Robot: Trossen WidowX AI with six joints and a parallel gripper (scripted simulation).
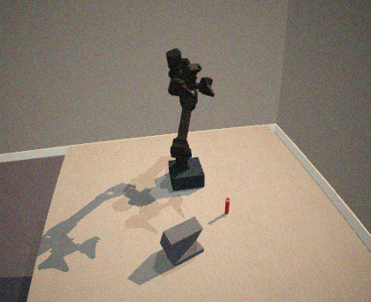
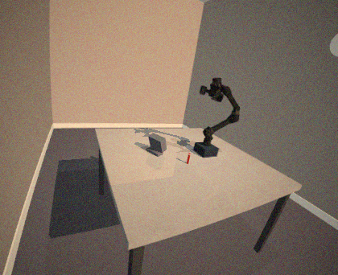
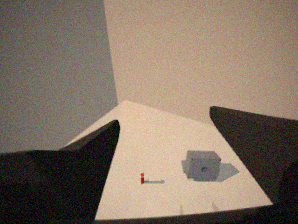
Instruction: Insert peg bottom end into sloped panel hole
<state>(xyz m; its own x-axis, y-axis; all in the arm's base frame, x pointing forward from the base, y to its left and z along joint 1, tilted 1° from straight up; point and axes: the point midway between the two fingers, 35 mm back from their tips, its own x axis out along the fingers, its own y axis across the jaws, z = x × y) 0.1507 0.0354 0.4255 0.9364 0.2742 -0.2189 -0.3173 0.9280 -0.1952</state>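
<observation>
Right now the red square peg is 440 mm below my gripper tip, 110 mm ahead of it and 60 mm to the left of it. Also, from my gripper tip: grey sloped panel: 410 mm below, 240 mm ahead, 180 mm to the right.
</observation>
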